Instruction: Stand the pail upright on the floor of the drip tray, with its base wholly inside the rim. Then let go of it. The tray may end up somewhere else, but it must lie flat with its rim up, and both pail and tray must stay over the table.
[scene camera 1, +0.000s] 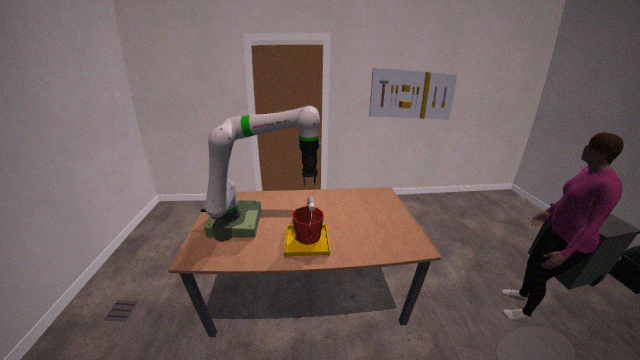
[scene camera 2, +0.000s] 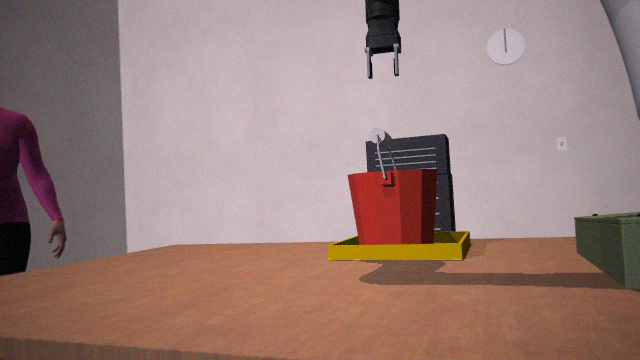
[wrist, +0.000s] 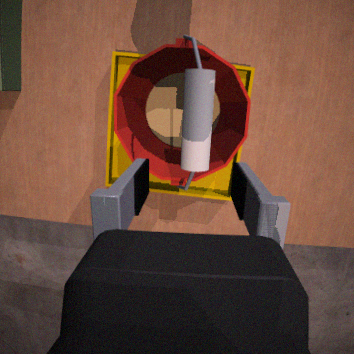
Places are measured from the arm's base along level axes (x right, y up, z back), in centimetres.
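Pixels of known places: gripper, fingertip midpoint: (scene camera 1: 309, 184) (scene camera 2: 383, 76) (wrist: 189, 177); arm's base, link origin: (scene camera 1: 229, 214).
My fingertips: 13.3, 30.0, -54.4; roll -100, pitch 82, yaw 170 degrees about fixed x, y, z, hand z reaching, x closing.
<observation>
For each thing: its top centre in the pictures, then the offset to it from my fingertips, as dx, dy, dz. "pt": a spot on its surface instead. Level surfaces: height alone.
- yellow drip tray, top centre: (wrist: 175, 129) (scene camera 2: 403, 237) (scene camera 1: 306, 237) +1.4, -35.4, +2.0
- pail's wire handle with its pale grip, surface spot: (wrist: 198, 117) (scene camera 1: 311, 200) pt -2.9, -12.2, -0.5
- wooden table, surface height: dy -38.3
A red pail (scene camera 1: 306, 232) (scene camera 2: 392, 210) (wrist: 135, 145) stands upright in the yellow drip tray (scene camera 1: 307, 252) (scene camera 2: 395, 252) (wrist: 110, 120). Its base shows inside the tray's rim in scene camera 2, where the front wall hides its lowest edge. The tray lies flat on the table, rim up. The pail's wire handle with its pale grip (scene camera 1: 311, 203) (scene camera 2: 378, 135) (wrist: 198, 117) stands up above the mouth, leaning a little to one side. My gripper (scene camera 1: 310, 183) (scene camera 2: 383, 76) (wrist: 189, 177) is open and empty, well above the grip and apart from it.
The wooden table (scene camera 1: 370, 225) (scene camera 2: 200, 300) (wrist: 300, 125) bears the arm's green base block (scene camera 1: 245, 225) (scene camera 2: 602, 250) (wrist: 11, 50), left of the tray in scene camera 1. The tray is near the table's front edge there. A person (scene camera 1: 585, 200) stands to the right of the table.
</observation>
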